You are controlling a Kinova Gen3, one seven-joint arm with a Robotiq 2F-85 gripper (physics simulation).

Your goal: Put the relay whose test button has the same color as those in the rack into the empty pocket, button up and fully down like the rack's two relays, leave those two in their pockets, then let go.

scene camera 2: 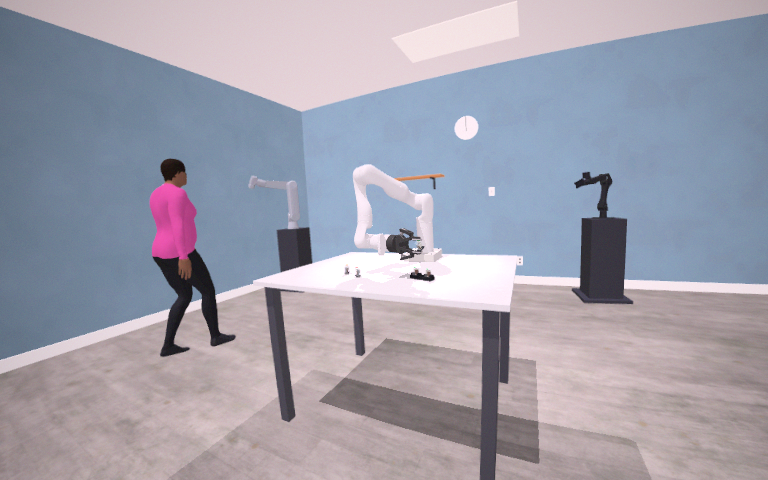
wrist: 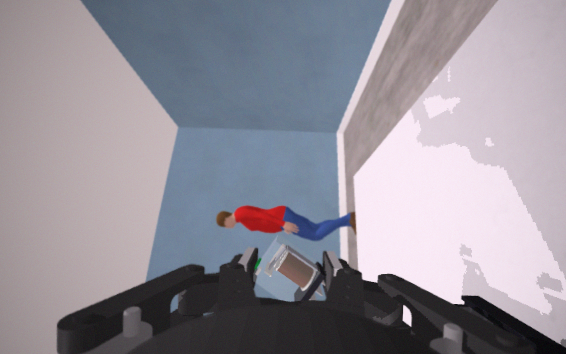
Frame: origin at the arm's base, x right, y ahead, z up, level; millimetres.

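Seen in the pictures: gripper, fingertip midpoint: (scene camera 2: 421, 245) (wrist: 289, 263); arm's base at its link origin: (scene camera 2: 425, 251).
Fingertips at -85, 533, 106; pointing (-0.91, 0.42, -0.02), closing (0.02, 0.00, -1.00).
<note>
Pixels of each thing's top centre, then the offset from my fingertips to it, as dx, dy, dz. "*": a spot on its surface instead. Level surfaces: height alone.
- clear relay at its top centre: (wrist: 252, 271) (scene camera 2: 419, 239) +8, -7, +24
- black rack at a spot on its surface: (scene camera 2: 424, 276) * -2, -30, -132
- white table at its surface level: dz -149
My gripper (scene camera 2: 419, 246) (wrist: 289, 263) lies level above the table, well above and behind the rack in the scene view. It is shut on a clear relay (wrist: 295, 269) with a green test button, a brown coil and a dark base. In the wrist view, the relay sits slanted between the fingers, its button end toward the ceiling side and its base toward the table side. The black rack (scene camera 2: 422, 277) stands on the table with two relays (scene camera 2: 416, 271) (scene camera 2: 428, 272) in it. Their button colors and the empty pocket are too small to make out.
Two other small relays (scene camera 2: 346, 270) (scene camera 2: 357, 272) stand on the white table (scene camera 2: 317, 279), left of the rack in the scene view. The arm's base (scene camera 2: 425, 255) is at the table's back. A person in pink (scene camera 2: 173, 220) and a person in red (wrist: 260, 218) stand away from the table.
</note>
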